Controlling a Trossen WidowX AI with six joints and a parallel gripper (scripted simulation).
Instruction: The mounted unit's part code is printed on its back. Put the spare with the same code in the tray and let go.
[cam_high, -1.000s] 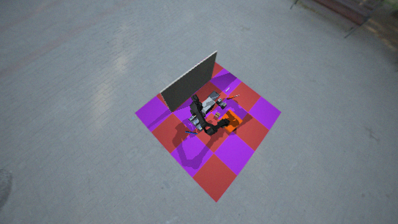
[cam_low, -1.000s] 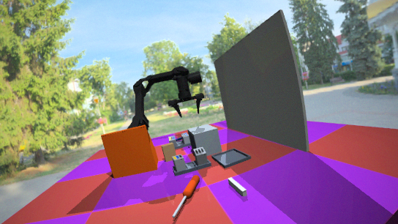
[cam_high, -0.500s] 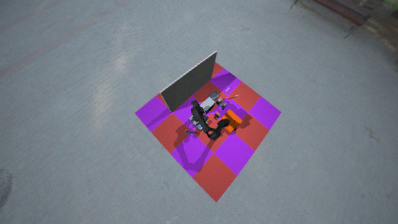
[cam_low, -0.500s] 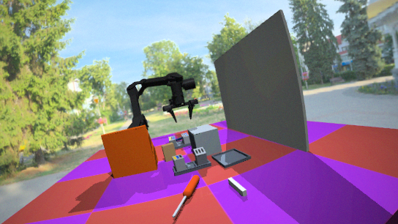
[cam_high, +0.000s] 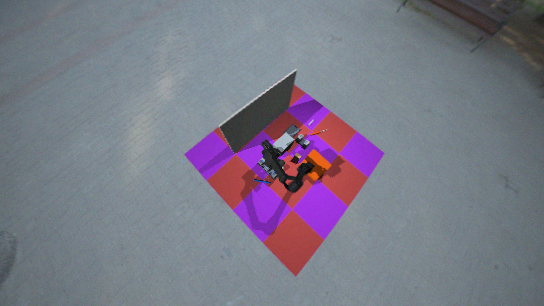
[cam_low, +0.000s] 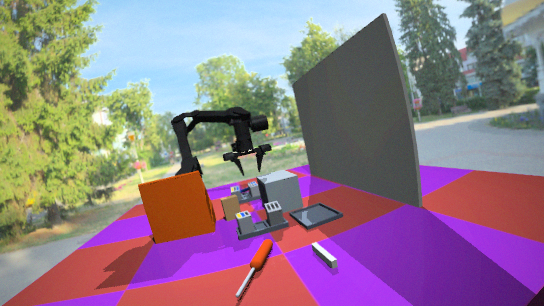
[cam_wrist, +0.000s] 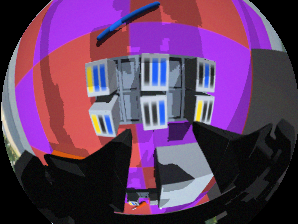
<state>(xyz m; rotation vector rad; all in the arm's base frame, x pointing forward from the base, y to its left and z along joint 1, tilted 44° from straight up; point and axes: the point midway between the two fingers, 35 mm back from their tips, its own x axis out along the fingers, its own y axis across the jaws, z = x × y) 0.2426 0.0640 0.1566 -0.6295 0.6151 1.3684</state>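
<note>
Right now the grey spare block is 60 mm below my gripper tip. Also, from my gripper tip: dark holder 70 mm behind, 340 mm to the right, 90 mm below; then grey box 40 mm ahead, 180 mm to the right, 50 mm below; then brown block 120 mm behind, 180 mm to the right, 60 mm below.
</note>
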